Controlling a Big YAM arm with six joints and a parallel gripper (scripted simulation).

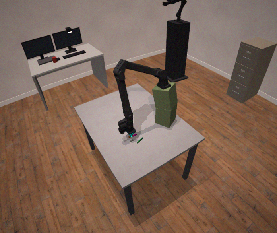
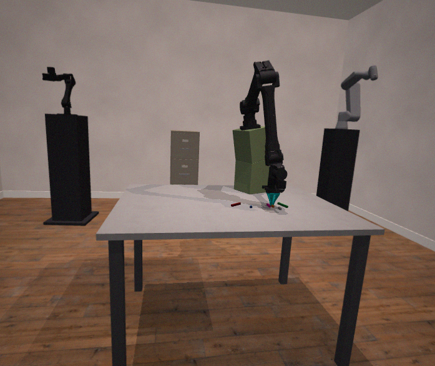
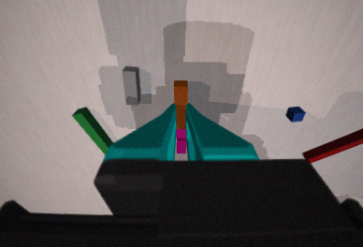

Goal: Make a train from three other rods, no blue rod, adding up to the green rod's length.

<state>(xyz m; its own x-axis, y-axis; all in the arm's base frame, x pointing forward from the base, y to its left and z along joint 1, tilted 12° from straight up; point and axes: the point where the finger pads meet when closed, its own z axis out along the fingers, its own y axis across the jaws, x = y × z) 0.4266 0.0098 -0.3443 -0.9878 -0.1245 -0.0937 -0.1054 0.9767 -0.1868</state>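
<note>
Right now the grey rod is 40 mm to the left of my hand, 20 mm below it and 10 mm ahead of it. Also, from my hand: orange rod: 10 mm below; green rod: 80 mm to the left, 60 mm behind, 20 mm below; small blue rod: 110 mm to the right, 20 mm below.
</note>
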